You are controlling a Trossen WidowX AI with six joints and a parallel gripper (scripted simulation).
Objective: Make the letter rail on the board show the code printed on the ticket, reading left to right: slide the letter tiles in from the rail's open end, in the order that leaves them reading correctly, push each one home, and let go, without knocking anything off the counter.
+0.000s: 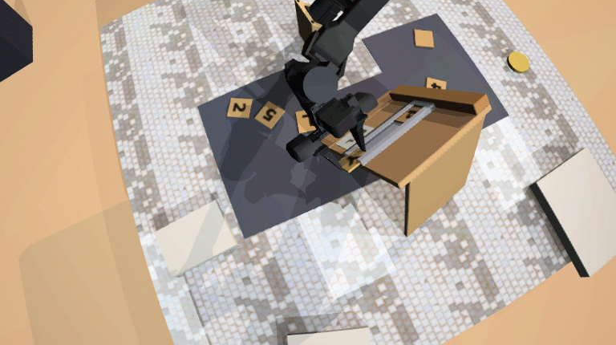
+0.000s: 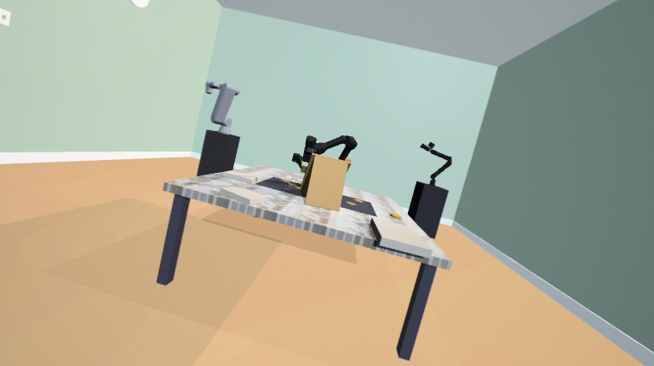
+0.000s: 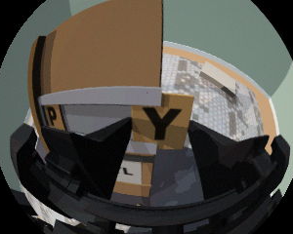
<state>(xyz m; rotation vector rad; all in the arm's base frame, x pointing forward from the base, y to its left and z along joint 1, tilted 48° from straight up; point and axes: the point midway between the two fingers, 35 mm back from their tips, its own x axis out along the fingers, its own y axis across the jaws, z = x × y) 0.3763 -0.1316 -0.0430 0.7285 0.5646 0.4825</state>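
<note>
Right now the P tile is 16 cm to the left of my gripper tip and 3 cm behind it. Also, from my gripper tip: white ticket: 7 cm below, 7 cm behind, 5 cm to the left; L tile: 19 cm behind, 16 cm below, 2 cm to the right; Y tile: right at my gripper tip.
</note>
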